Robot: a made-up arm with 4 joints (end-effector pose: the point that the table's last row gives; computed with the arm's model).
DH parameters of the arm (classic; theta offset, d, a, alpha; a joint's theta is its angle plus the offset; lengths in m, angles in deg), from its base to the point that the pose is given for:
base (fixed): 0 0.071 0 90
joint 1: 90 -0.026 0.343 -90
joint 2: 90 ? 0.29 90
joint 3: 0 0.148 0.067 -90
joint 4: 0 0.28 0.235 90
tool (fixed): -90 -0.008 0 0
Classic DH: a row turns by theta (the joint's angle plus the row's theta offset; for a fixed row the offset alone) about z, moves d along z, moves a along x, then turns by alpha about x.
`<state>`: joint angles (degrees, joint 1 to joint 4).
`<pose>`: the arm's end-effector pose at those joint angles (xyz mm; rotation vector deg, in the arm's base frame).
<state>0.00 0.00 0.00 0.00</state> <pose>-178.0 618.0 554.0 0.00 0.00 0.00</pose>
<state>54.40 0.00 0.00 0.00</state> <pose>-496.3 618.0 207.4 0.00 -54.40 0.00</pose>
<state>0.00 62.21 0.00 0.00</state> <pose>-178.0 425.9 -44.4 -62.21 0.00 0.00</pose>
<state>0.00 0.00 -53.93 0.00</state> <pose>181.2 720.1 554.0 0.00 0.00 -53.93</pose>
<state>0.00 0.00 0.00 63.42</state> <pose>-178.0 481.0 348.3 -63.42 0.00 0.00</pose>
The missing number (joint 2, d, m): -0.102
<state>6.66 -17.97 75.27 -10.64</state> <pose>-320.5 60.1 584.3 19.92 -10.41 77.19</pose>
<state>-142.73 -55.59 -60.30 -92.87</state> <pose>606.4 29.0 -755.9 -29.21 27.06 -148.49</pose>
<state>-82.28 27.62 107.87 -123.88</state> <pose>658.7 223.6 -84.4 -73.08 -134.50 21.96</pose>
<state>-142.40 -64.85 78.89 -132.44</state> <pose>188.7 -270.4 -390.5 -109.54 -0.59 81.15</pose>
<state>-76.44 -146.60 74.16 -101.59</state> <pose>40.0 -206.6 81.7 -137.69 73.02 -4.60</pose>
